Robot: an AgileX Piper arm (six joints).
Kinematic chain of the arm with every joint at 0, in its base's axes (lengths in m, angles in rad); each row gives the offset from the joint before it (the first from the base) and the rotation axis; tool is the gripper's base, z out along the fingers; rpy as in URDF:
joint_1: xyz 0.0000 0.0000 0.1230 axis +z
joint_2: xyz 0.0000 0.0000 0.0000 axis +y
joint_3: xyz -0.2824 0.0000 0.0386 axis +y
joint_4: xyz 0.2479 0.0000 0.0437 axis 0.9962 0 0.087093
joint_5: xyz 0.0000 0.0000 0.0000 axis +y
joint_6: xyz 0.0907 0.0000 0.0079 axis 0.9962 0 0.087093
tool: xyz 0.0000 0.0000 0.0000 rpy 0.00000 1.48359 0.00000
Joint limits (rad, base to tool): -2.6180..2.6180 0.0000..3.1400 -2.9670..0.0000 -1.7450..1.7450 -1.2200..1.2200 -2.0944..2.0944
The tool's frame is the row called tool.
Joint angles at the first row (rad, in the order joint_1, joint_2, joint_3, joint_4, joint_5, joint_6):
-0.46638, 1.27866, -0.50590, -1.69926, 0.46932, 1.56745
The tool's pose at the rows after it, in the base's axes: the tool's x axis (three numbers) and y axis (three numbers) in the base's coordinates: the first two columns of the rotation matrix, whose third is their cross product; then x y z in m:
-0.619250 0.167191 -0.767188 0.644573 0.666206 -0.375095 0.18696 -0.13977 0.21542
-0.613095 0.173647 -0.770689 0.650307 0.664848 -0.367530 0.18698 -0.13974 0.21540
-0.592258 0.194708 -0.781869 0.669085 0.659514 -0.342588 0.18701 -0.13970 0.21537
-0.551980 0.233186 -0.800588 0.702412 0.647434 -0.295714 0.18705 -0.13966 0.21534
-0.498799 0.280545 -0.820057 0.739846 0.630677 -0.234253 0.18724 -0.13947 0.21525
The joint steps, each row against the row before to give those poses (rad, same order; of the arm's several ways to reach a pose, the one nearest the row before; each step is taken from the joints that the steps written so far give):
-0.00002, -0.00001, 0.00000, 0.00026, -0.00117, 0.00191
0.00004, 0.00000, -0.00001, 0.00027, -0.00035, 0.00936
-0.00003, -0.00001, 0.00001, 0.00023, -0.00072, 0.03144
-0.00001, 0.00002, 0.00000, 0.00002, -0.00069, 0.05876
0.00003, -0.00002, 0.00002, -0.00044, -0.00303, 0.07426

